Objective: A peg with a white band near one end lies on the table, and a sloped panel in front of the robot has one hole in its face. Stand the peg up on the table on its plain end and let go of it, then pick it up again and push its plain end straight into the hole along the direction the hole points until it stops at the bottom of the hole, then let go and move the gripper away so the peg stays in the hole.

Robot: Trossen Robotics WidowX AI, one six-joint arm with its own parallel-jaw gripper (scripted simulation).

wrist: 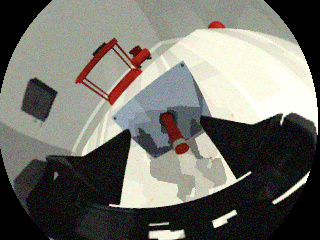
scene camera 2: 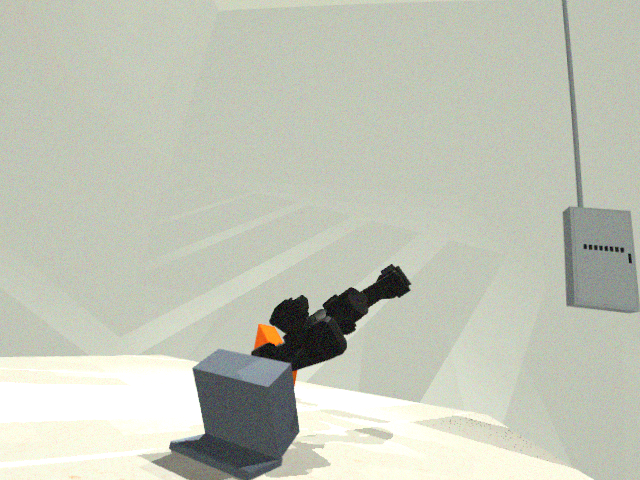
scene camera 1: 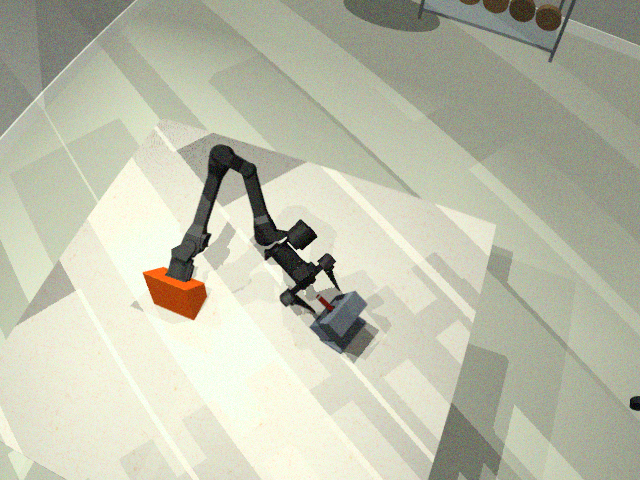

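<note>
A grey-blue panel block is visible at (scene camera 2: 248, 400), (wrist: 176, 91) and (scene camera 1: 348, 306). My gripper (scene camera 2: 269, 376), (wrist: 166, 125), (scene camera 1: 327, 301) is open and holds nothing.
</note>
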